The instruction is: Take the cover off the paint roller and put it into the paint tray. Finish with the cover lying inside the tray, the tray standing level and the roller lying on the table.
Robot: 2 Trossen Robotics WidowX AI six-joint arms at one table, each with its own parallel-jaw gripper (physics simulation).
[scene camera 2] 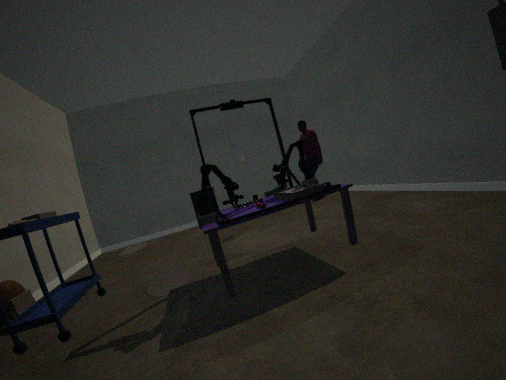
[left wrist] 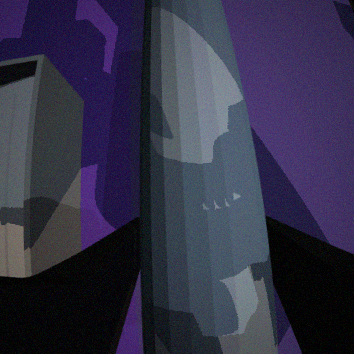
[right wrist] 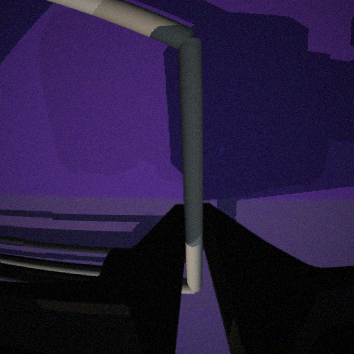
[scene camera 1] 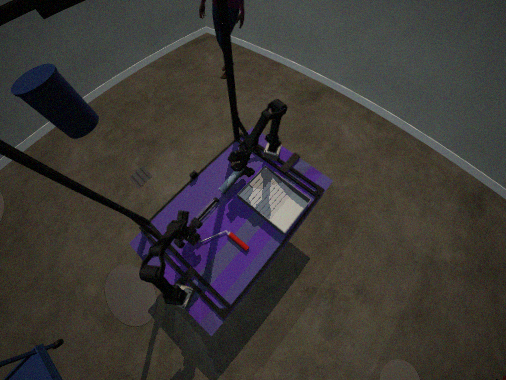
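Seen in the pictures: left gripper, fingertip midpoint: point(scene camera 2: 280, 189) point(left wrist: 200, 224) point(scene camera 1: 237, 174); right gripper, fingertip midpoint: point(scene camera 2: 236, 209) point(right wrist: 191, 211); left arm's base, origin of the base link: point(scene camera 2: 308, 179) point(scene camera 1: 272, 148); right arm's base, origin of the base link: point(scene camera 2: 205, 214) point(scene camera 1: 180, 296).
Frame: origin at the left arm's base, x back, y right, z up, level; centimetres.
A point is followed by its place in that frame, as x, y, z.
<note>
The pale blue-grey roller cover point(scene camera 1: 231, 181) {-33.7, 16.9, 0.2} point(left wrist: 200, 150) {-29.1, 16.5, 1.4} is off the bare wire cage point(scene camera 1: 208, 209) {-54.1, 25.0, -6.4}, with a small gap between their ends in scene camera 1. My left gripper point(left wrist: 200, 224) {-26.3, 15.8, -2.0} is shut on the cover near the tray's left side. The roller's metal rod point(right wrist: 191, 125) {-73.3, 23.7, -6.4} is between the fingers of my right gripper point(right wrist: 191, 211) {-71.8, 27.7, -7.8}, which is shut on it. The roller's red handle point(scene camera 1: 238, 241) {-66.1, -0.3, -5.7} point(scene camera 2: 260, 205) {-68.3, -2.8, -6.5} is toward the table's front. The white-grey paint tray point(scene camera 1: 290, 212) {-37.5, -24.5, -8.4} point(scene camera 2: 300, 192) {-47.0, -26.6, -3.6} point(left wrist: 55, 150) {-34.1, 8.9, -4.8} looks level. Both grippers are small and dark in the scene views.
The purple table point(scene camera 1: 175, 200) {-55.9, 49.8, -8.8} carries dark rails at both ends and tall black posts. Both arms reach over its back part. A person point(scene camera 1: 227, 15) point(scene camera 2: 311, 150) stands behind the table. A blue cylinder point(scene camera 1: 55, 102) and a blue cart point(scene camera 2: 52, 220) are away from the table.
</note>
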